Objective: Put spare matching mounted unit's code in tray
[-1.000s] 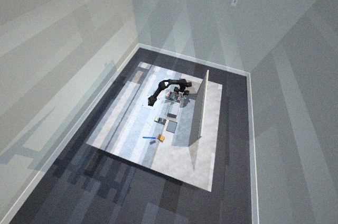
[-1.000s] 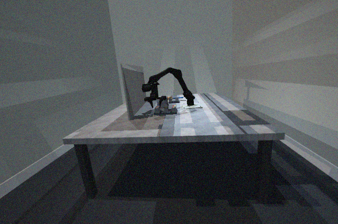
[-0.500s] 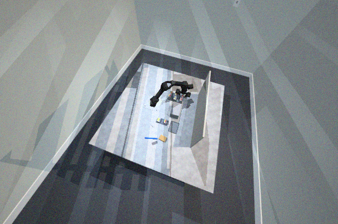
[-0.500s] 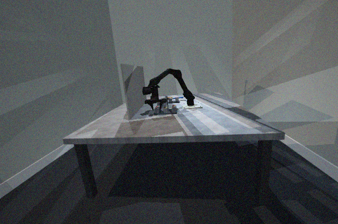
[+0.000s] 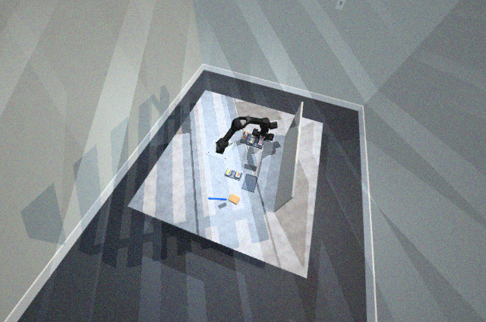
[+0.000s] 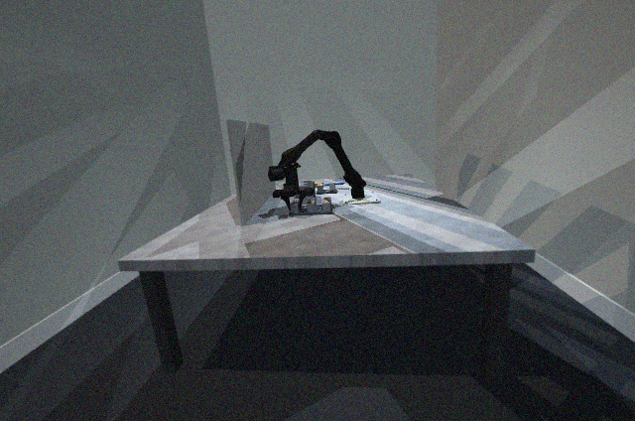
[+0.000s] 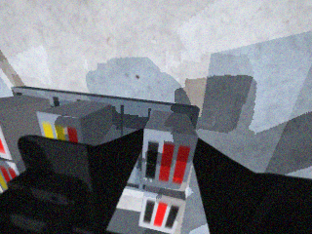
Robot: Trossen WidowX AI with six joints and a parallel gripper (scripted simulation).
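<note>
Now: the dark tray 20 mm behind my gripper tip, 420 mm to the right of it and 10 mm below it. Round my gripper tip: tall upright panel: 210 mm ahead, 240 mm to the right, 210 mm above; then grey mounted unit: 40 mm behind, 220 mm to the right, 30 mm above; then brown block: 110 mm behind, 570 mm to the right.
</note>
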